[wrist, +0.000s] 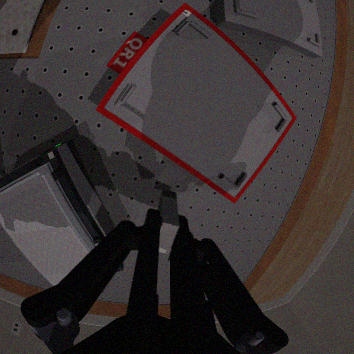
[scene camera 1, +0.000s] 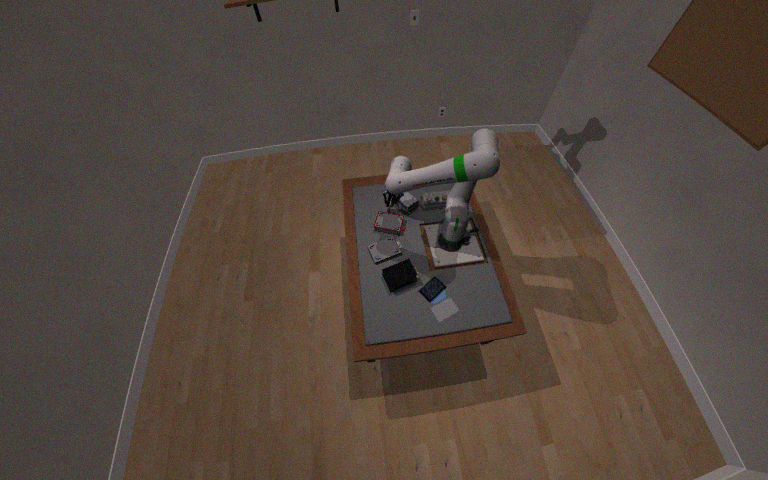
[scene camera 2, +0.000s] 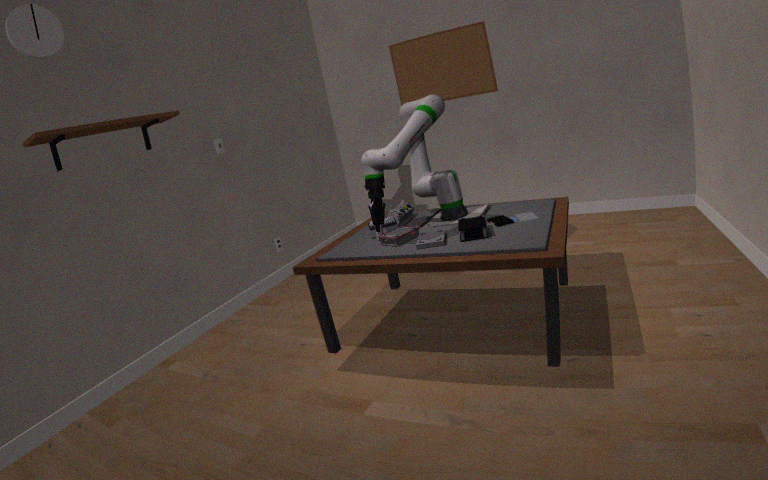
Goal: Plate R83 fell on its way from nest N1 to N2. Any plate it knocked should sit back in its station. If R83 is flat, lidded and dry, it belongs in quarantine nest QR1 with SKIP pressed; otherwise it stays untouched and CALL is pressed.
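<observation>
My gripper is shut and empty, pointing down just beside the edge of the red-rimmed QR1 nest. The nest's top shows bare, with corner brackets and shadow across it; its red label reads QR1 in the wrist view. A grey nest with corner brackets sits next to it. A button panel with coloured buttons stands near the arm; its SKIP and CALL labels are not readable. I cannot make out plate R83, or any lid or liquid.
A pale-topped device stands close beside the gripper. A black box stands beyond the grey nest. A dark flat item and a pale sheet lie farther along the table. The arm's base stands on a wood-framed board.
</observation>
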